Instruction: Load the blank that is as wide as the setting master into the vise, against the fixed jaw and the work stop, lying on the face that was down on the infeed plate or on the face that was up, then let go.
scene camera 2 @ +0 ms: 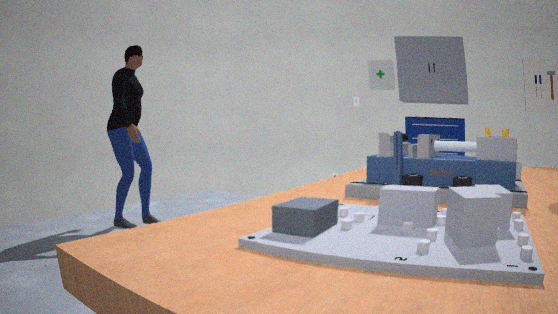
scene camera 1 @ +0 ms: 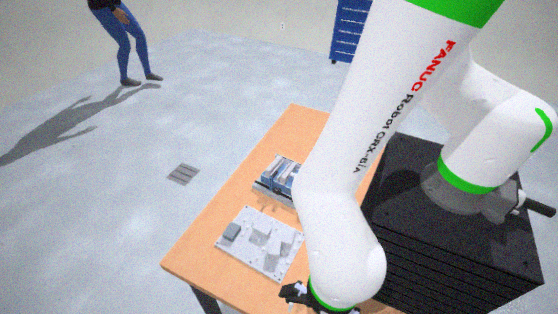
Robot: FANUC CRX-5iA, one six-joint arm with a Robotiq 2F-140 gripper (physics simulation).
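Frame: origin at the arm's base, x ahead, y left, z up, level; metres.
Where they show: arm's base at its link origin: [scene camera 1: 452, 187].
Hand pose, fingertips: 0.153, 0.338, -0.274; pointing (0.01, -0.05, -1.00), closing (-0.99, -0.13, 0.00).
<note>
Things, the pixels of their top centre, and the offset from my fingertips, as dx, dy, dz. Level surfaces: height alone.
- grey infeed plate at its top centre: [scene camera 2: 412, 229] [scene camera 1: 261, 239] +0.268, -0.139, -0.080
- dark grey setting master at its top centre: [scene camera 2: 306, 202] [scene camera 1: 231, 229] +0.364, -0.100, -0.055
- blue vise at its top centre: [scene camera 2: 447, 133] [scene camera 1: 296, 171] +0.289, -0.408, +0.011
- table at its surface level: dz -0.088
The grey infeed plate [scene camera 1: 238, 250] [scene camera 2: 350, 245] lies on the wooden table. On it stands the dark grey setting master [scene camera 1: 231, 231] [scene camera 2: 304, 215], with three light grey blanks beside it: one [scene camera 1: 260, 234] [scene camera 2: 407, 205], a second [scene camera 1: 271, 260] [scene camera 2: 474, 220] and a third [scene camera 1: 288, 238] [scene camera 2: 504, 194]. The blue vise [scene camera 1: 274, 179] [scene camera 2: 441, 169] stands behind the plate; no blank shows between its jaws. My gripper [scene camera 1: 291, 300] is open and empty. It hangs low at the table's front, right of the plate, partly cut off by the frame's edge. It is out of scene camera 2's view.
My white arm hides the vise's right part and the table's right strip. The black robot pedestal [scene camera 1: 448, 242] adjoins the table [scene camera 1: 218, 269] [scene camera 2: 195, 253]. A person [scene camera 1: 128, 42] [scene camera 2: 126, 128] walks on the floor far left. A blue drawer cabinet [scene camera 1: 349, 31] [scene camera 2: 435, 128] stands behind.
</note>
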